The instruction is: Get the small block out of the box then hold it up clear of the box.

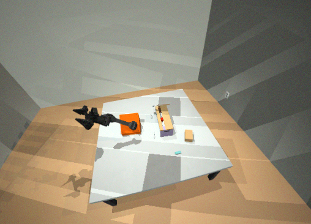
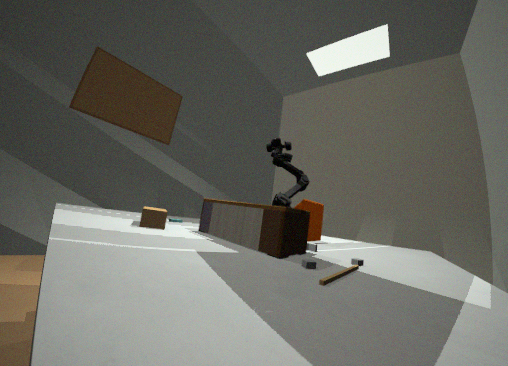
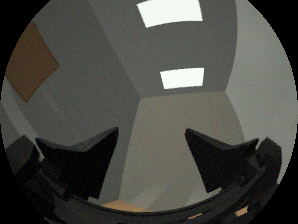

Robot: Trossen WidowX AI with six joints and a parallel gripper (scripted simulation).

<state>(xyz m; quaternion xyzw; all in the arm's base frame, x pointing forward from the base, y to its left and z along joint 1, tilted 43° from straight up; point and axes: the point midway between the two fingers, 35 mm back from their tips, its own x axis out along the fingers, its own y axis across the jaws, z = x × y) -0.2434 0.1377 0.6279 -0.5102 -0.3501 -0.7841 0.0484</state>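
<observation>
Now: gripper tip 590 mm short of the box, 380 mm to the right of it and 610 mm above it. From my gripper tip the other things lie so: brown block 860 mm ahead, 140 mm to the left, 650 mm below; red block 600 mm ahead, 370 mm to the left, 590 mm below; teal piece 700 mm ahead, 30 mm to the right, 670 mm below.
</observation>
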